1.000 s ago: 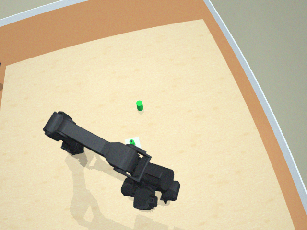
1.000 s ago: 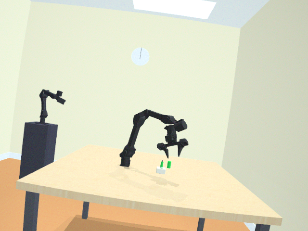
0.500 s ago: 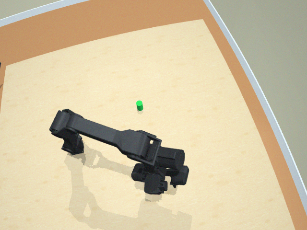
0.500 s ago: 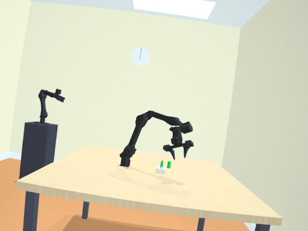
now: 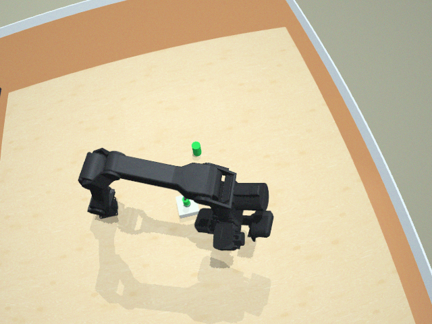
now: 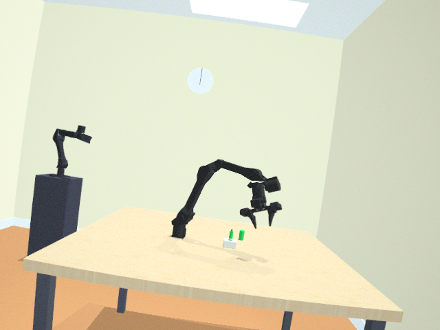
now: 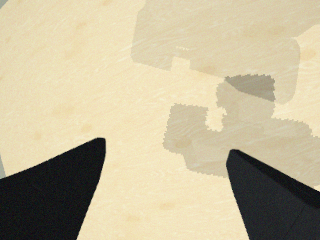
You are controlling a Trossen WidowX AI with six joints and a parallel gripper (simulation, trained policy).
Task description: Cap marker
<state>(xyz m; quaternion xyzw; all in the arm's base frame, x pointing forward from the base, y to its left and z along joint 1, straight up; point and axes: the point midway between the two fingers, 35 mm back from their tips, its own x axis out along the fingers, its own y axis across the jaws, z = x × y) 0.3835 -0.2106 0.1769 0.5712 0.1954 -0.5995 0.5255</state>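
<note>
The green cap is 6 cm behind my gripper tip, 35 cm to the left of it and 12 cm below it. Also, from my gripper tip: white holder block: 13 cm behind, 17 cm to the left, 13 cm below.
</note>
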